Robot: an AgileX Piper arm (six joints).
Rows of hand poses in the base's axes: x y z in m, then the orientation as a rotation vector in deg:
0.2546, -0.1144, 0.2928, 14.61, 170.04, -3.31
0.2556, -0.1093, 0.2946, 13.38, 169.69, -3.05
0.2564, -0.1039, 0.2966, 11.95, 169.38, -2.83
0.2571, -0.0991, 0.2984, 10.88, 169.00, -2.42
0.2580, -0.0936, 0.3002, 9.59, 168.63, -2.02
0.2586, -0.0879, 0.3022, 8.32, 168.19, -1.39
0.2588, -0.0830, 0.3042, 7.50, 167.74, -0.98
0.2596, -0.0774, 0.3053, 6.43, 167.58, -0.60
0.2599, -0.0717, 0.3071, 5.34, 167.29, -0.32
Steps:
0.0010, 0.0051, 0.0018, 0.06, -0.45, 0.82
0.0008, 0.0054, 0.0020, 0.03, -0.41, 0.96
0.0007, 0.0048, 0.0018, 0.18, -0.46, 0.73
0.0009, 0.0055, 0.0018, 0.16, -0.45, 0.88
0.0006, 0.0057, 0.0020, 0.31, -0.52, 0.88
0.0002, 0.0049, 0.0020, 0.20, -0.50, 0.57
0.0008, 0.0056, 0.0011, 0.17, -0.21, 0.75
0.0003, 0.0057, 0.0018, 0.10, -0.33, 0.75

